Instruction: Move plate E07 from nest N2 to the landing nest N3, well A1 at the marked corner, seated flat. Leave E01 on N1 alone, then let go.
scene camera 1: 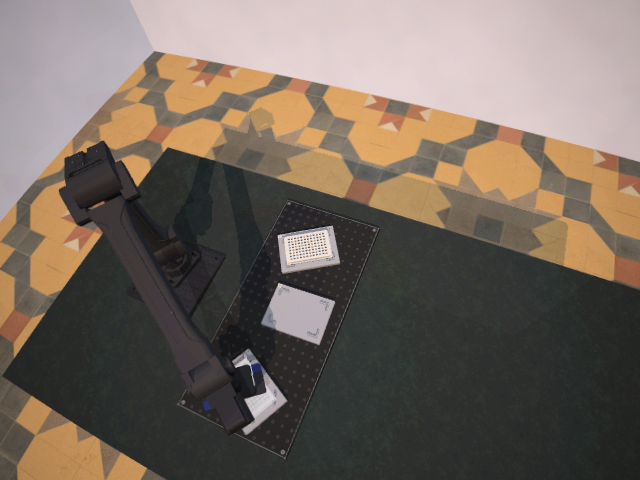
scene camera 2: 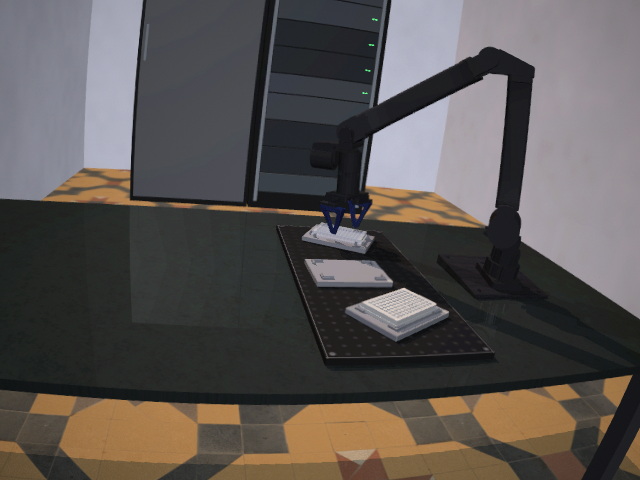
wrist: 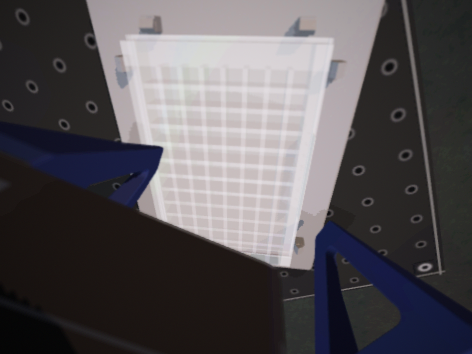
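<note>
A clear, gridded plate [scene camera 1: 262, 401] [scene camera 2: 351, 235] [wrist: 225, 150] lies in a pale nest [scene camera 1: 279, 400] [scene camera 2: 366, 249] [wrist: 337, 115] at the far end of the board in the scene camera 2 view. No label is legible on it. My gripper [scene camera 1: 232, 386] [scene camera 2: 345, 228] [wrist: 244, 195] points down over it, open and empty. In the wrist view the left fingertip overlaps the plate's left edge; the right one stands off to its right. The empty middle nest [scene camera 1: 299, 314] [scene camera 2: 351, 272] shows corner brackets. A cream plate [scene camera 1: 308, 246] [scene camera 2: 400, 304] sits on the third nest [scene camera 1: 310, 267] [scene camera 2: 356, 312].
The nests stand on a black perforated board [scene camera 1: 356, 242] [scene camera 2: 336, 341] [wrist: 370, 150] on a dark table [scene camera 1: 465, 361] [scene camera 2: 206, 351]. The arm's base [scene camera 2: 454, 273] stands beside the board. A grey cabinet [scene camera 2: 196, 103] and a server rack [scene camera 2: 320, 108] stand behind the table.
</note>
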